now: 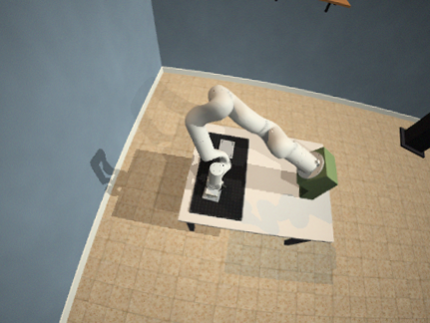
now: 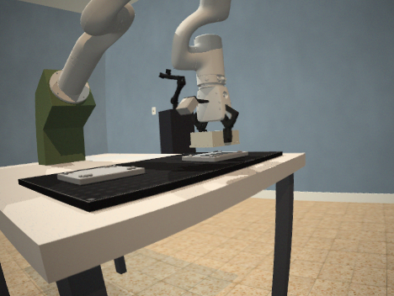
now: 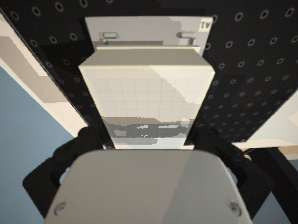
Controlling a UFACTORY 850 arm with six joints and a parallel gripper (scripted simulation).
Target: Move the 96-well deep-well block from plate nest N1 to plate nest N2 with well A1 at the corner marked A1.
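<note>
Now: the plate nest N2 50 mm below my hand. From my hand the other things lie so: cream deep-well block: right at my hand; plate nest N1: 70 mm ahead, 360 mm to the right, 50 mm below.
</note>
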